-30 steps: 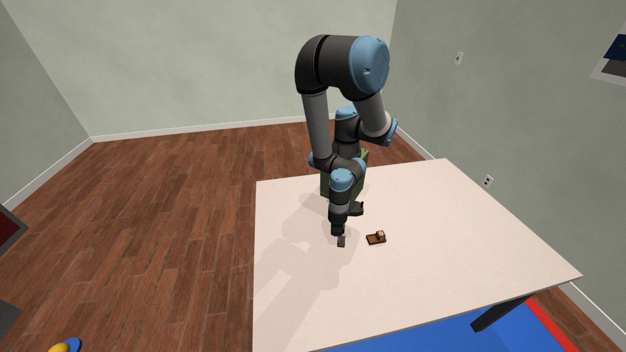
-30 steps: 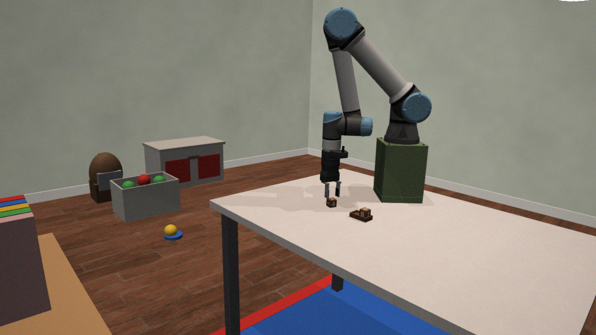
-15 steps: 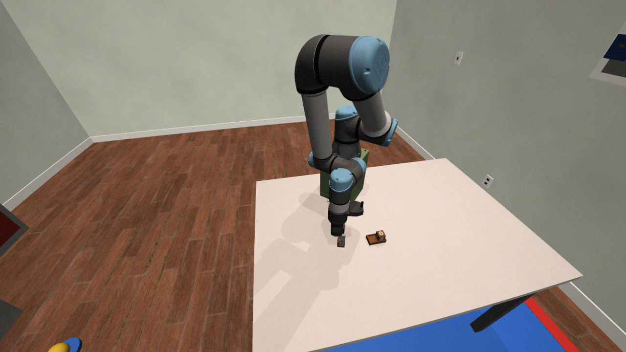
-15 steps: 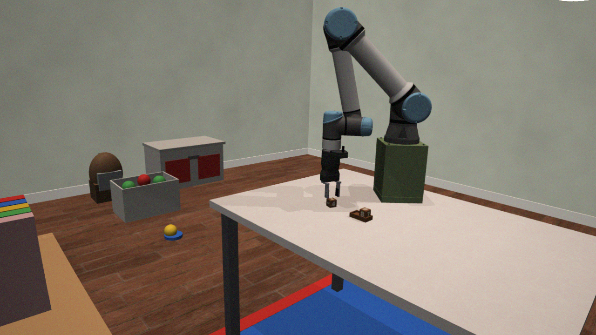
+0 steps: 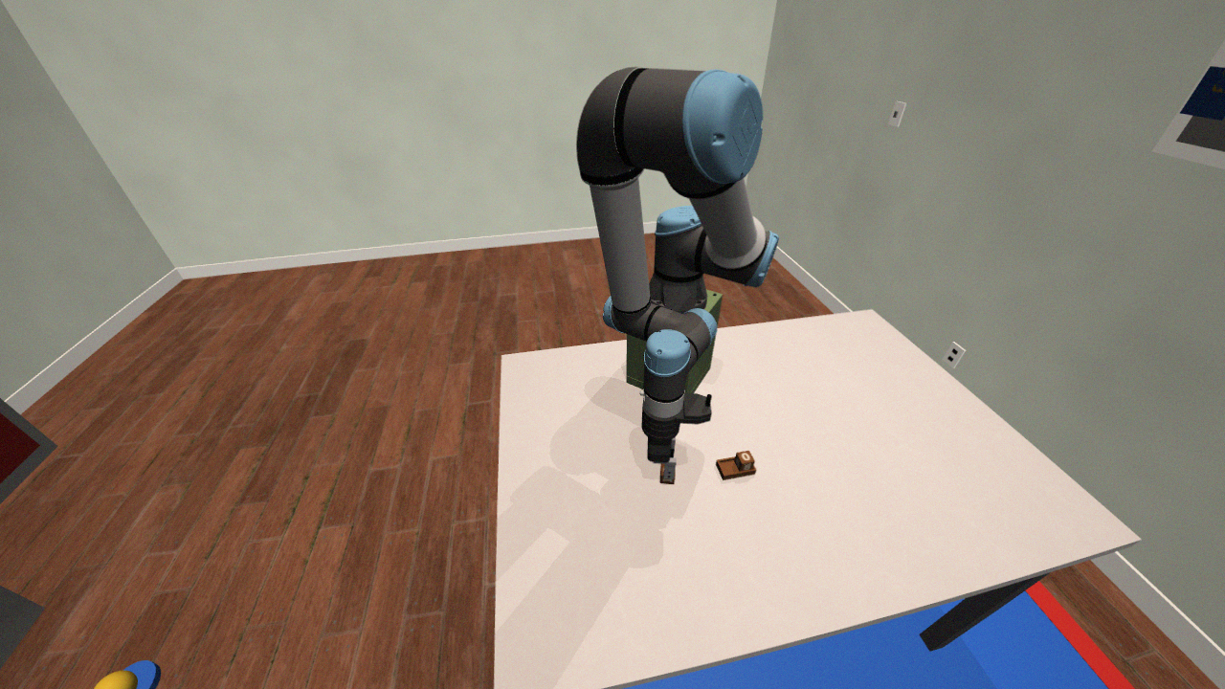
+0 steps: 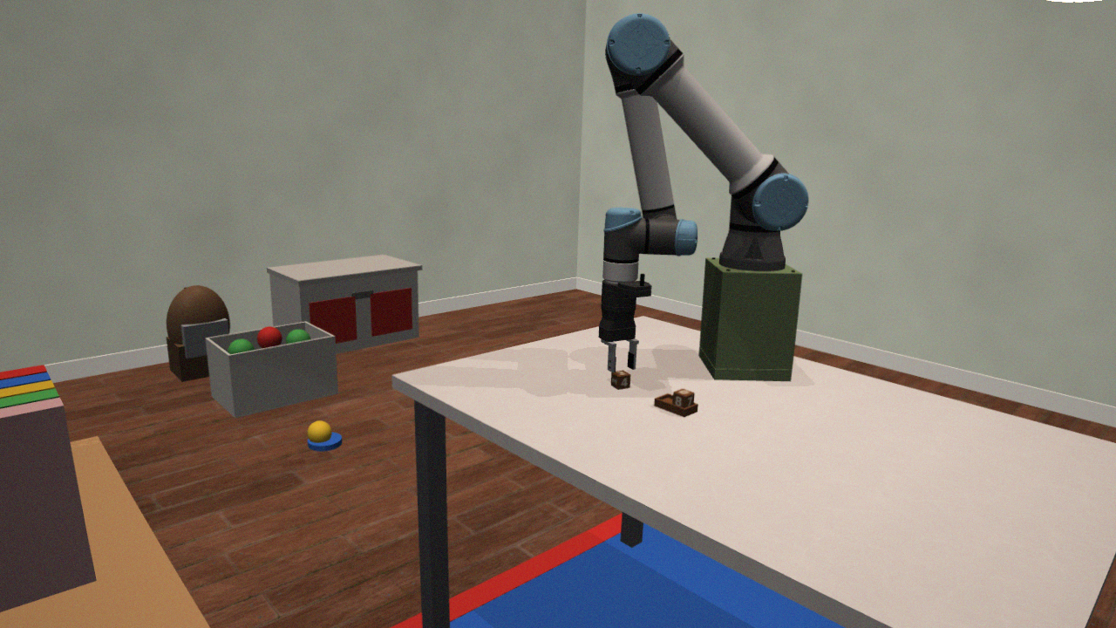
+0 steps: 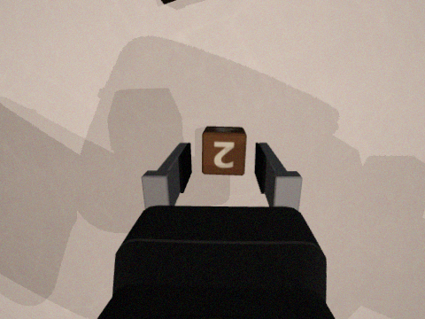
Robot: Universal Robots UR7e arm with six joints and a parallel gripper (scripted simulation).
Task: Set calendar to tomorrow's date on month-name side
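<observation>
The brown cube lies 4 cm below my hand.
</observation>
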